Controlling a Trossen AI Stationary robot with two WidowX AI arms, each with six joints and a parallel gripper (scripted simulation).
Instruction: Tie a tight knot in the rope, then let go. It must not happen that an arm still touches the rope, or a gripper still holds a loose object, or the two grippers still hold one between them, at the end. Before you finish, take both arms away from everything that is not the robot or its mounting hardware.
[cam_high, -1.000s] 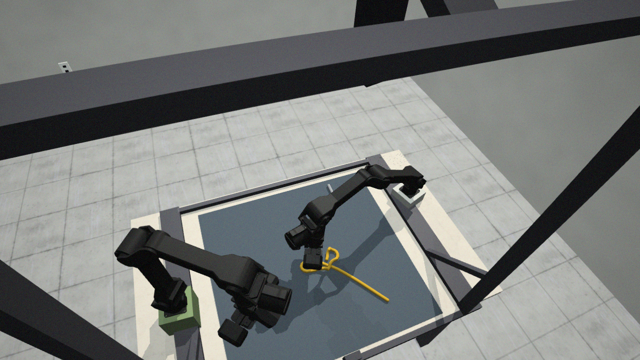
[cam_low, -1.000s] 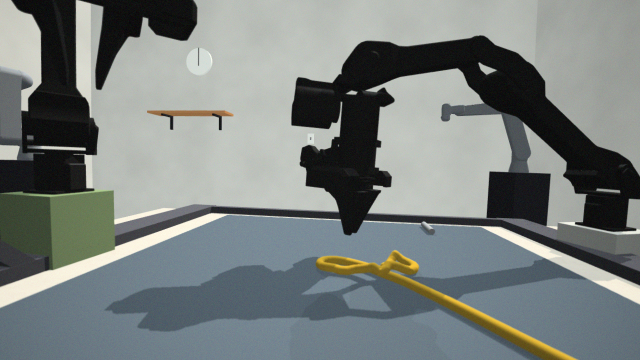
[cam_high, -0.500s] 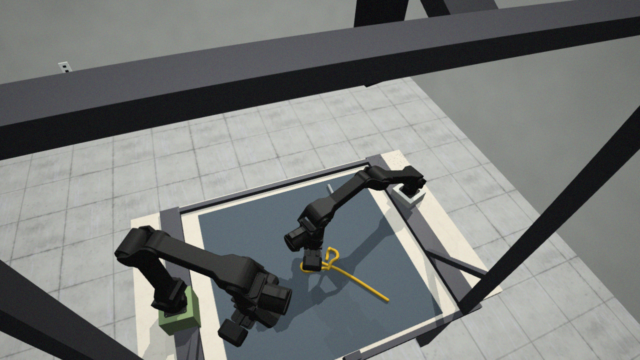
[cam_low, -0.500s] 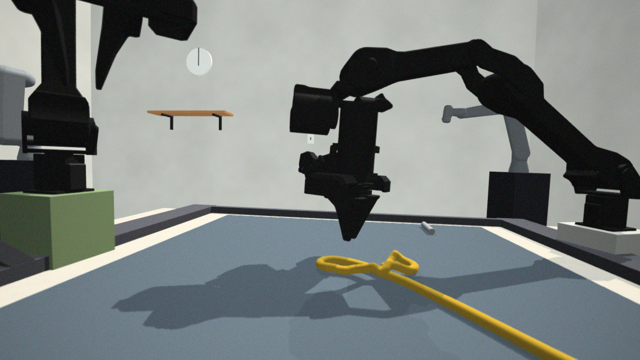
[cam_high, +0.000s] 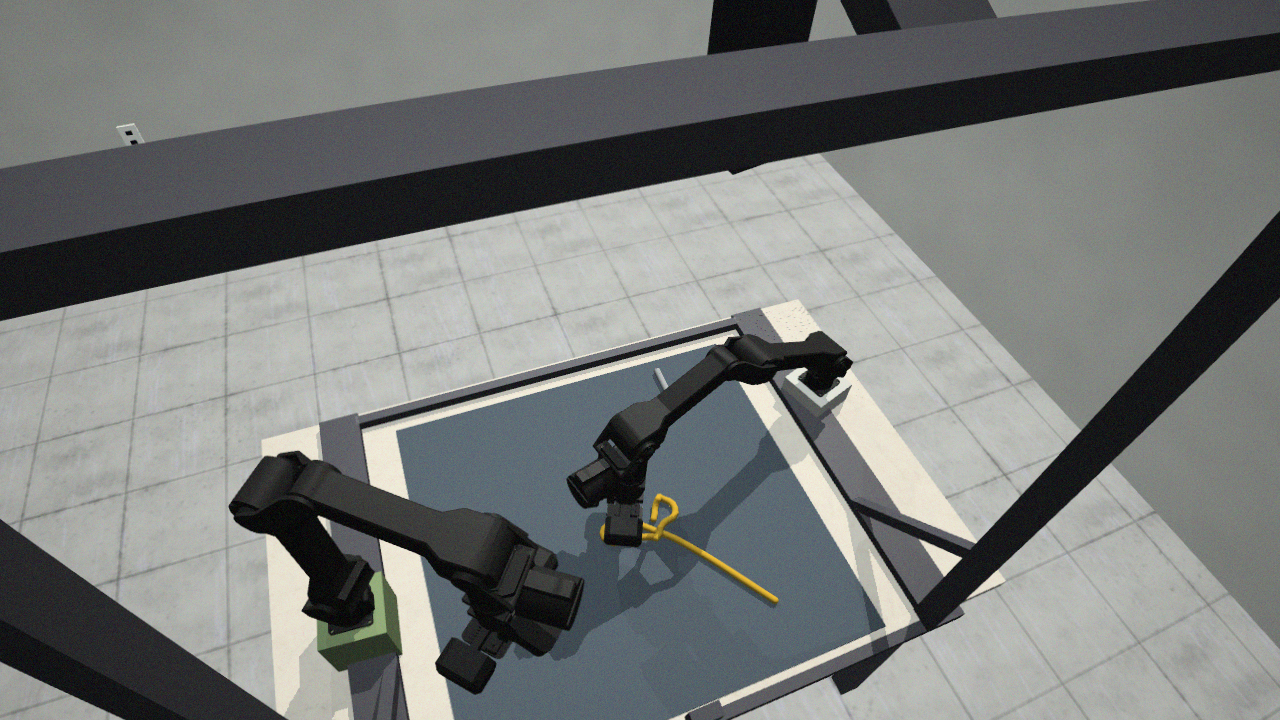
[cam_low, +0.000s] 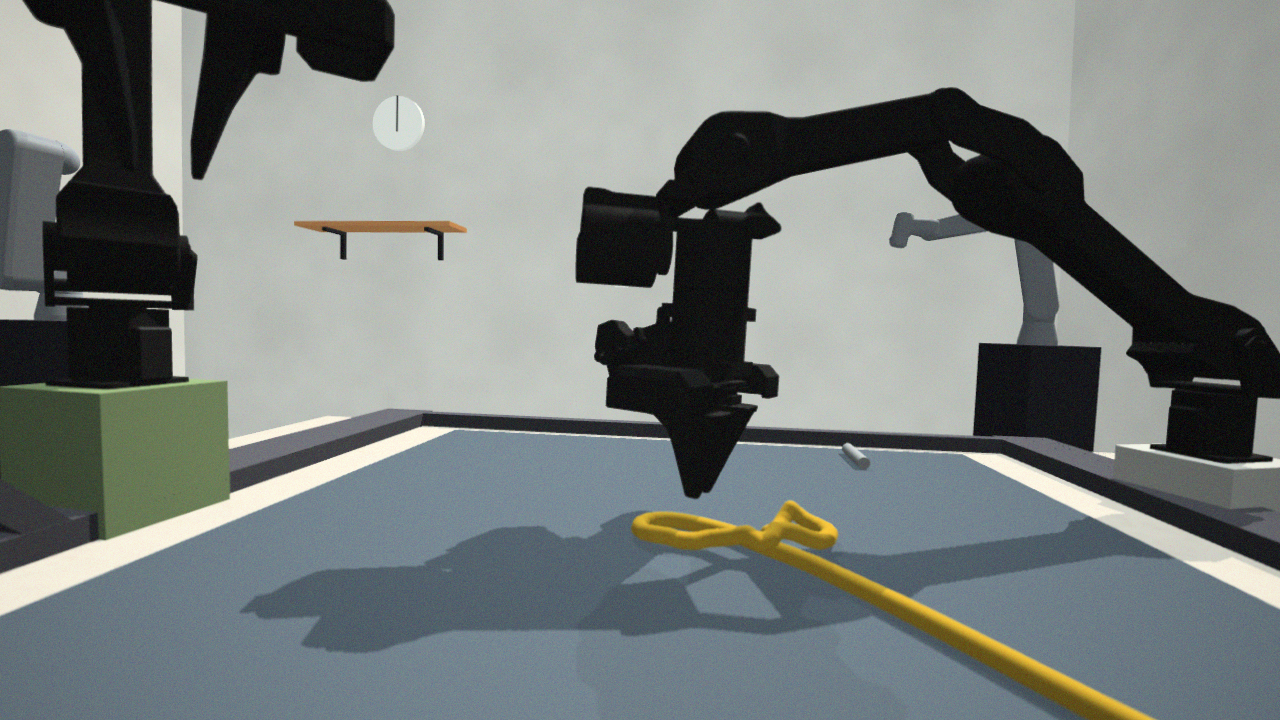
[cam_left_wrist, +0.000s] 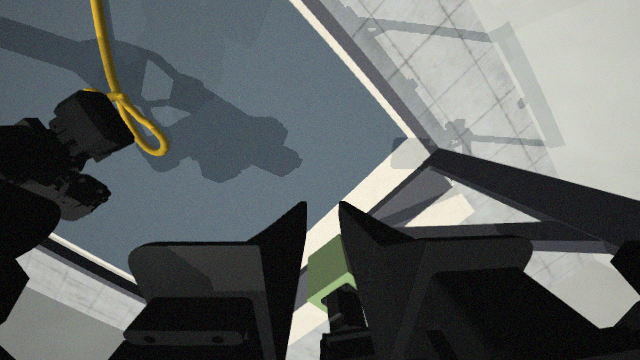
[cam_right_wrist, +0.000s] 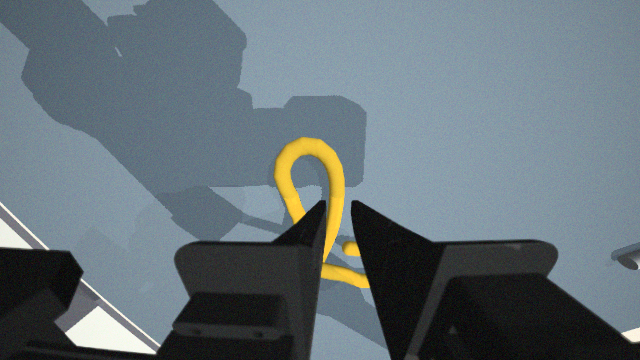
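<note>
My right gripper is now 7 cm above the blue-grey mat and 1 cm short of it. Also, from my right hand: grey cylinder 24 cm to the right, 23 cm ahead, 6 cm below.
</note>
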